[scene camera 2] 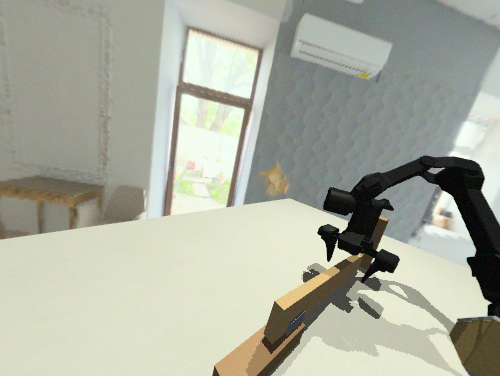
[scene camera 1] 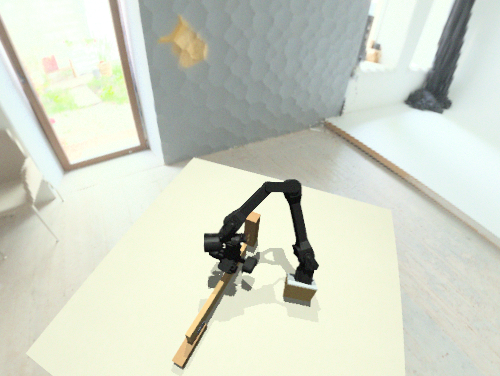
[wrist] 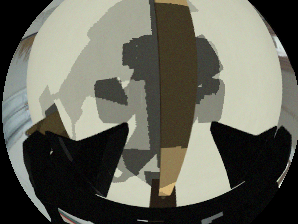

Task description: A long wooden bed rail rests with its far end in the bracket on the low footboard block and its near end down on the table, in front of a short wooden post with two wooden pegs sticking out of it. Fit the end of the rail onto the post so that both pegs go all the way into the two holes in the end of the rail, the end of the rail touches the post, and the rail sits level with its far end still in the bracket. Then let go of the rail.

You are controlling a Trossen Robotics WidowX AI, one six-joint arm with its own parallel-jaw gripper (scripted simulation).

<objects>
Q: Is my gripper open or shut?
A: Open.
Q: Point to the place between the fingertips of my gripper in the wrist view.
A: At 172, 126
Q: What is my gripper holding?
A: Nothing.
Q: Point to a wooden rail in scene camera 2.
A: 306, 297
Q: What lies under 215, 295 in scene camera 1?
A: A wooden rail.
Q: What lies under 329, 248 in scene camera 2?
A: My gripper.
</objects>
